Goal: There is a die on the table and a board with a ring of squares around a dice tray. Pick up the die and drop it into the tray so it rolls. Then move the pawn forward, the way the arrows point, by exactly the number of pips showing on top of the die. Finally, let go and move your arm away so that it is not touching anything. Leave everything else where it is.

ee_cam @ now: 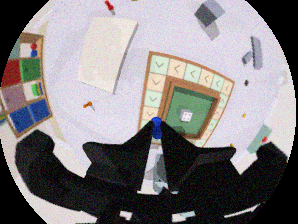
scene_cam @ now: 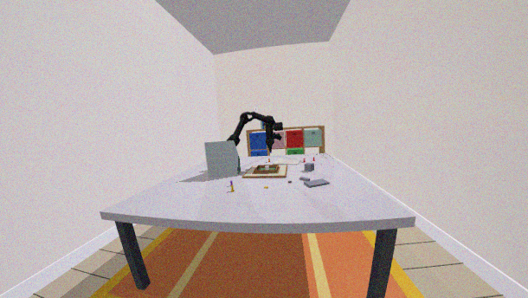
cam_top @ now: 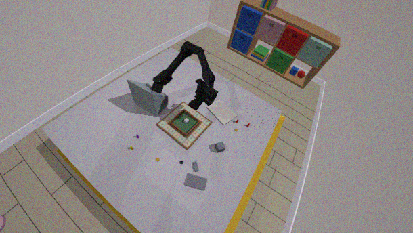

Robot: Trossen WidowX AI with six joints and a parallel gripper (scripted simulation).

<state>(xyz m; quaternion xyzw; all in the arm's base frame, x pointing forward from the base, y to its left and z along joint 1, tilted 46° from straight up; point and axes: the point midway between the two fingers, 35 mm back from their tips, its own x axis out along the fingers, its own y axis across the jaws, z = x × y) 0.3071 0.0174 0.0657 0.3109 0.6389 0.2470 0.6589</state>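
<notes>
Right now the white die is 11 cm below my gripper tip, 9 cm to the right of it and 4 cm behind it. Round my gripper tip: blue pawn: 1 cm above; then grey slab: 42 cm to the right, 22 cm ahead, 13 cm below; then white pad: 15 cm to the left, 15 cm ahead, 13 cm below.
</notes>
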